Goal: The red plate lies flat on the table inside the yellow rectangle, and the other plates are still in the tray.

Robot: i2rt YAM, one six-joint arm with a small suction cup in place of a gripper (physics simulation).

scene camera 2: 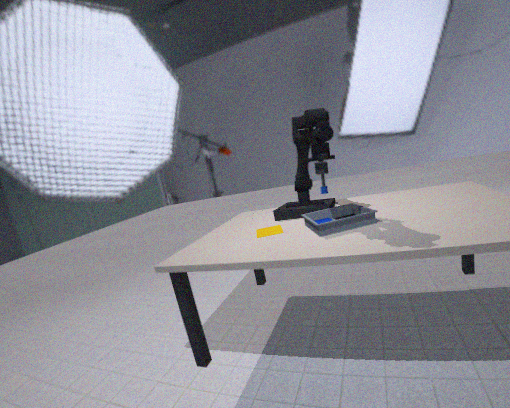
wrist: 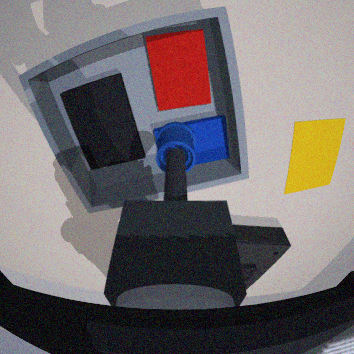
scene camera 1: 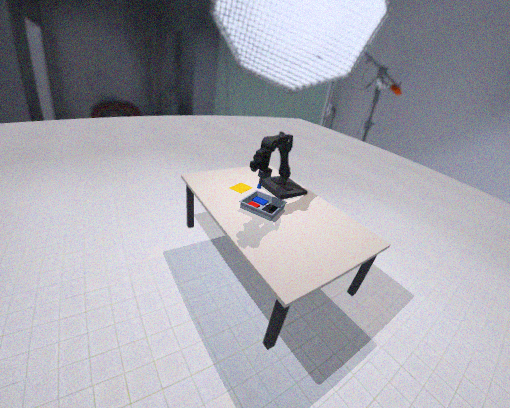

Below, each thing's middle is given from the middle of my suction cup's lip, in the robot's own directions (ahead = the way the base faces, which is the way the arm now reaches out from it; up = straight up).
Labels:
The red plate [wrist: 178, 63] lies 150 mm below my suction cup, 30 mm ahead of it and 10 mm to the right of it. Also, from my suction cup: yellow rectangle [wrist: 315, 143] 270 mm to the right, 150 mm below, 80 mm behind; blue plate [wrist: 210, 133] 150 mm below, 70 mm behind, 40 mm to the right; black plate [wrist: 99, 111] 150 mm below, 90 mm to the left, 50 mm behind.

